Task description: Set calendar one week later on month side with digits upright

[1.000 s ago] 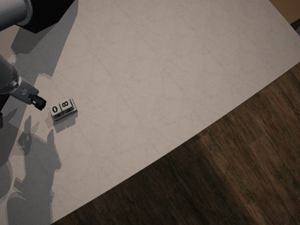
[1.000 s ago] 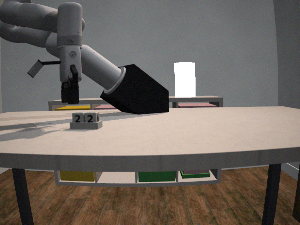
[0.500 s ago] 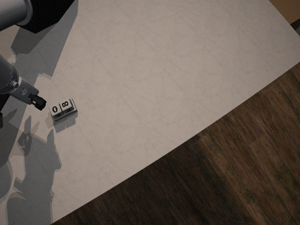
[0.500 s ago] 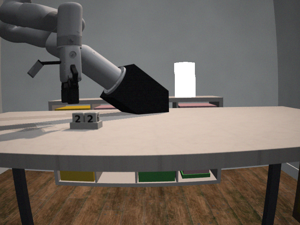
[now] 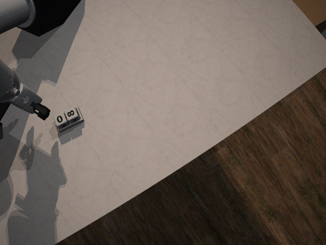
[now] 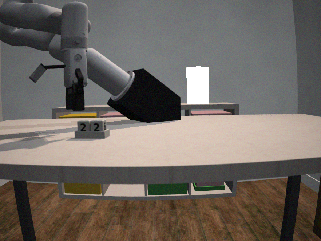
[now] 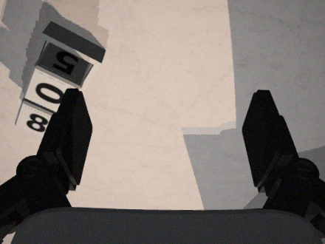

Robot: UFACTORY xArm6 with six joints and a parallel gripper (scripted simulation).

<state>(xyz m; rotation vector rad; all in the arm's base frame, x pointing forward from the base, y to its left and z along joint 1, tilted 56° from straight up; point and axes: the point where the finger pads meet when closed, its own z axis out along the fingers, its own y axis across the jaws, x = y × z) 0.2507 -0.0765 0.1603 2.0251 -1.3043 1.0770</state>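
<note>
My gripper is now 8 cm short of the white cube, 6 cm to the right of it and 5 cm above it. Also, from my hand: grey tray 8 cm ahead, 4 cm to the left, 6 cm below.
</note>
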